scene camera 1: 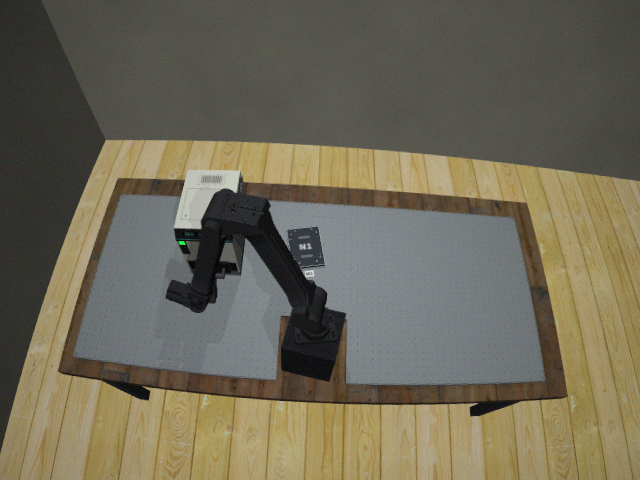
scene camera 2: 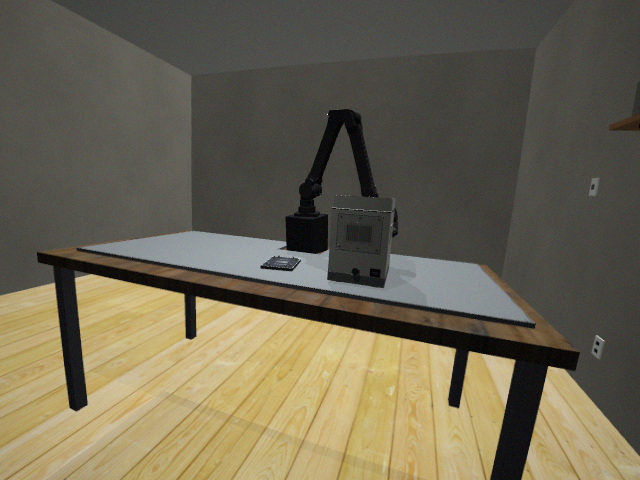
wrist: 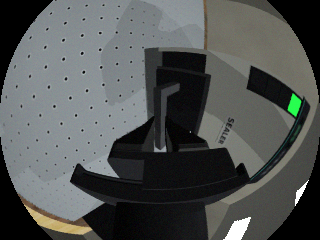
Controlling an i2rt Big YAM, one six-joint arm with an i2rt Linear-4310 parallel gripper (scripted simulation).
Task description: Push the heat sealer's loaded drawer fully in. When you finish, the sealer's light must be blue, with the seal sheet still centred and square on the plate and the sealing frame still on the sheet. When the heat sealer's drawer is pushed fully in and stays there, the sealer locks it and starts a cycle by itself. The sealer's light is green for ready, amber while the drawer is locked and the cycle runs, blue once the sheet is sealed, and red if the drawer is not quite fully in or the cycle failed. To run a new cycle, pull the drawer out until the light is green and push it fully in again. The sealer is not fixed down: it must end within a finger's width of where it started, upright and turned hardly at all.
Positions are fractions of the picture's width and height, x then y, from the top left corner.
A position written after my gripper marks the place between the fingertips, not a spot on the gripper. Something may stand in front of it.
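Note:
My gripper (wrist: 0.50, 0.50) is there for me to see, and so is a heat sealer (scene camera 2: 0.56, 0.47). I also find the sealer in scene camera 1 (scene camera 1: 0.31, 0.39), and the wrist view (wrist: 0.72, 0.43) shows it too.

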